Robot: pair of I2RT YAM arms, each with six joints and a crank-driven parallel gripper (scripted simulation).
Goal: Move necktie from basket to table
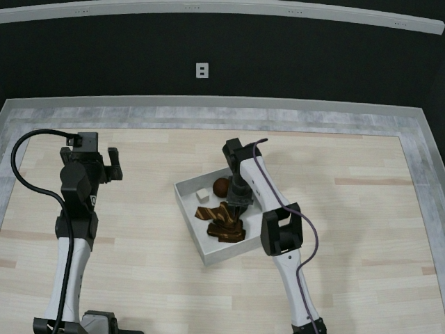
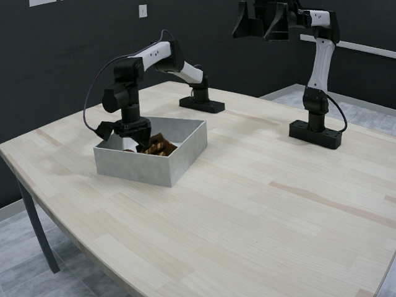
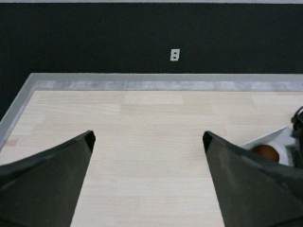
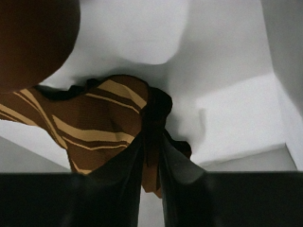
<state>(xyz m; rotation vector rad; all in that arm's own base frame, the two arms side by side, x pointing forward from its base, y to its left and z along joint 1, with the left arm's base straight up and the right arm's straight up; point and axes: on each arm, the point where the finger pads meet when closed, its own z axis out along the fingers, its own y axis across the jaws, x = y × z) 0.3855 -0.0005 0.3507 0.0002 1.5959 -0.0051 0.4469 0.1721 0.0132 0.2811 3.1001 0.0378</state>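
Now: the grey basket 30 mm to the left of my right hand and 10 mm below it. From my right hand the other things lie so: small white cube 80 mm ahead, 110 mm to the left, 10 mm below; then brown ball 100 mm ahead, 40 mm to the left.
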